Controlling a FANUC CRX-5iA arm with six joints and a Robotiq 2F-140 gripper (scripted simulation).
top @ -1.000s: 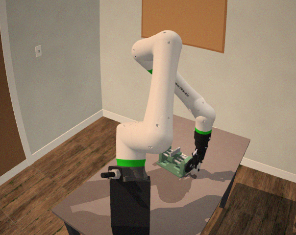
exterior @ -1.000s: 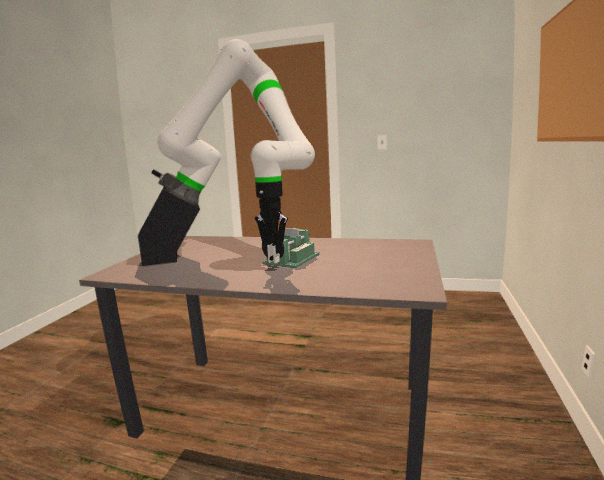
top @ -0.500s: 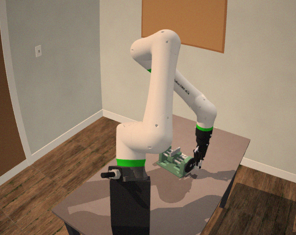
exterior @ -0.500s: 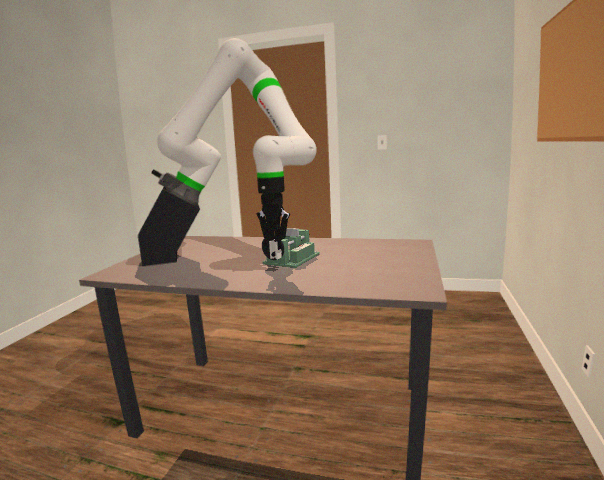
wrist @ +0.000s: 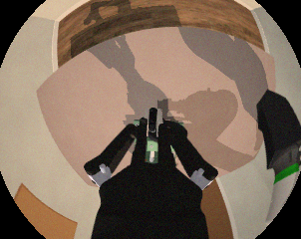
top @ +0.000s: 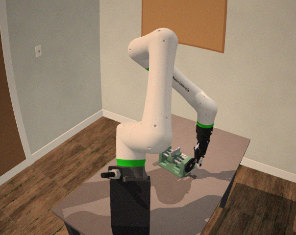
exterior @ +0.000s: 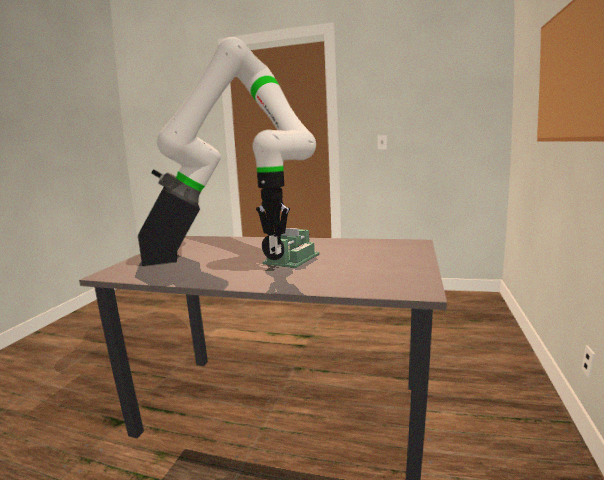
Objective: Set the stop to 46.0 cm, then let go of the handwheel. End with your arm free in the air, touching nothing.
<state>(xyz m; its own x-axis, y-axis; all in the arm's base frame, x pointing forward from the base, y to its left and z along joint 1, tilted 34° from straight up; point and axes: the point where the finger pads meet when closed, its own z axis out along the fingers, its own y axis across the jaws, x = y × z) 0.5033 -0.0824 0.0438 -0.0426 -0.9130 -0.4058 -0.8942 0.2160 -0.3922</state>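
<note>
Now: the black handwheel 20 mm to the left of my hand, 20 mm below it and 10 mm behind it. The rest, counted from my hand: green stop fixture: 160 mm to the left, 20 mm behind, 10 mm below.
</note>
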